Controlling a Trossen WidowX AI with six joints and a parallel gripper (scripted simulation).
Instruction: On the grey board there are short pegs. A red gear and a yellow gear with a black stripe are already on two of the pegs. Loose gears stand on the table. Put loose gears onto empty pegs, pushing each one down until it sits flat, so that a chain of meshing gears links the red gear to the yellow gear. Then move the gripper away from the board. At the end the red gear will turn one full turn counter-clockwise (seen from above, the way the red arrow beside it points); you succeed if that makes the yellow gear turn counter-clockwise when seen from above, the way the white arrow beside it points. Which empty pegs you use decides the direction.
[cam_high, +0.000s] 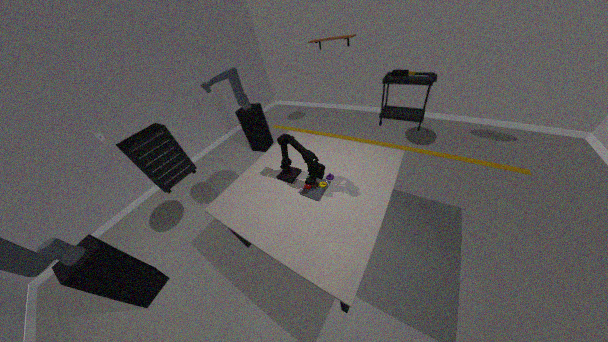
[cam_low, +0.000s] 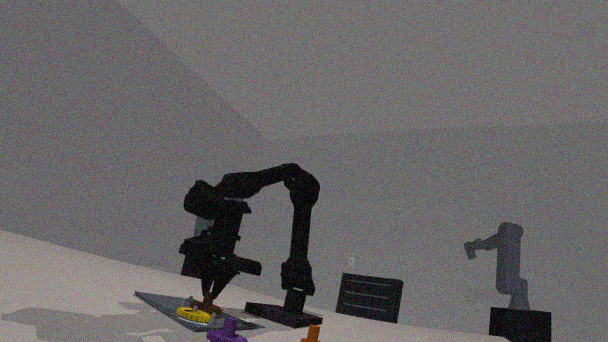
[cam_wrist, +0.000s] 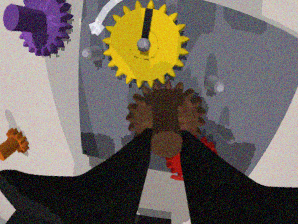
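My gripper tip is 10 mm above the brown gear. Also, from my gripper tip: purple gear (110 mm to the left, 90 mm ahead, 30 mm below); small orange gear (220 mm to the left, 50 mm behind, 30 mm below); red gear (50 mm behind, 30 mm to the right, 30 mm below).
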